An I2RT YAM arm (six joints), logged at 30 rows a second.
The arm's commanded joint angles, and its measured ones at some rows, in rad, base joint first. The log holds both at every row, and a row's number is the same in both.
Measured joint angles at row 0:
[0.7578 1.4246 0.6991 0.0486 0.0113 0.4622]
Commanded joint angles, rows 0 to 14:
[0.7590 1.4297 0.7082 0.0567 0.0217 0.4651]
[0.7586 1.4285 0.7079 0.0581 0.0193 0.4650]
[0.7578 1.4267 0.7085 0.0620 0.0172 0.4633]
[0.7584 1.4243 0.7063 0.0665 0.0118 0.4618]
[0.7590 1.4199 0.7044 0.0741 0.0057 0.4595]
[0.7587 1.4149 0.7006 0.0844 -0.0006 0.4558]
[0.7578 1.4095 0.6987 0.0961 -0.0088 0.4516]
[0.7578 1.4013 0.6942 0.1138 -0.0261 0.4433]
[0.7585 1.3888 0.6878 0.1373 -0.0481 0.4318]
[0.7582 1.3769 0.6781 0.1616 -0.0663 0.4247]
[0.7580 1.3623 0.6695 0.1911 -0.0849 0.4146]
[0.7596 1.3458 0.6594 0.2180 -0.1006 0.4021]
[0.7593 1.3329 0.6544 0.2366 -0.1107 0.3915]
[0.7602 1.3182 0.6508 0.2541 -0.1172 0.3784]
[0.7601 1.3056 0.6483 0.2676 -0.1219 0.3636]
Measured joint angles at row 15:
[0.7582 1.3308 0.6544 0.1505 -0.0734 0.4129]
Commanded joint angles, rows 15 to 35:
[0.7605 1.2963 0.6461 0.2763 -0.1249 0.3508]
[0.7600 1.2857 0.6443 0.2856 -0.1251 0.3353]
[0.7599 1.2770 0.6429 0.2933 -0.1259 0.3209]
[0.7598 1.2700 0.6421 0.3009 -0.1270 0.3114]
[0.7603 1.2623 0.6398 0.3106 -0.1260 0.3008]
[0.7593 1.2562 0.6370 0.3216 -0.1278 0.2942]
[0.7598 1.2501 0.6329 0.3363 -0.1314 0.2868]
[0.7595 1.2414 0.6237 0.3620 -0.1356 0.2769]
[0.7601 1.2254 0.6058 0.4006 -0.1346 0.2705]
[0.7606 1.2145 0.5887 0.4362 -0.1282 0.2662]
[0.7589 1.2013 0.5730 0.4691 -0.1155 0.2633]
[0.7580 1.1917 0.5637 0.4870 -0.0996 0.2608]
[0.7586 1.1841 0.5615 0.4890 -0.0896 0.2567]
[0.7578 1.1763 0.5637 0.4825 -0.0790 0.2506]
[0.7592 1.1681 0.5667 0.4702 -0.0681 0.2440]
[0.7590 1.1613 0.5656 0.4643 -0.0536 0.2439]
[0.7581 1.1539 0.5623 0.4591 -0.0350 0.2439]
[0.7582 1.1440 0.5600 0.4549 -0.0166 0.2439]
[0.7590 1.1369 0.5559 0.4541 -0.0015 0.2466]
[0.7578 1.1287 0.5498 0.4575 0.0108 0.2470]
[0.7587 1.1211 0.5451 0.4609 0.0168 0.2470]
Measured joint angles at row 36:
[0.7589 1.1339 0.5549 0.4149 -0.0410 0.2604]
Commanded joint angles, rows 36 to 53:
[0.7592 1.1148 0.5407 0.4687 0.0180 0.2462]
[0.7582 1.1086 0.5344 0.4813 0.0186 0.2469]
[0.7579 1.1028 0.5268 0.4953 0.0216 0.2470]
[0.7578 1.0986 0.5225 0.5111 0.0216 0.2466]
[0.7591 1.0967 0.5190 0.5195 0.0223 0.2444]
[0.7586 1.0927 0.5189 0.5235 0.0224 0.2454]
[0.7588 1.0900 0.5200 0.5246 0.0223 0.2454]
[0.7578 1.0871 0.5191 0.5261 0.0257 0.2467]
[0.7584 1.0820 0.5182 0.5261 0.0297 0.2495]
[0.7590 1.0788 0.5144 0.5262 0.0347 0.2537]
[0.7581 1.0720 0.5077 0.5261 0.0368 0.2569]
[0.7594 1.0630 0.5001 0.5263 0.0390 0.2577]
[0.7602 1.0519 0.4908 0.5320 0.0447 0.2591]
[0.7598 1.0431 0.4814 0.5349 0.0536 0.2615]
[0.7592 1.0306 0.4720 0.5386 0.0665 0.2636]
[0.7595 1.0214 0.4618 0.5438 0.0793 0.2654]
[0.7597 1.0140 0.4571 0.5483 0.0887 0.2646]
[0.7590 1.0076 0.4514 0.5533 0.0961 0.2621]
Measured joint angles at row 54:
[0.7589 1.0195 0.4625 0.5022 0.0547 0.2535]
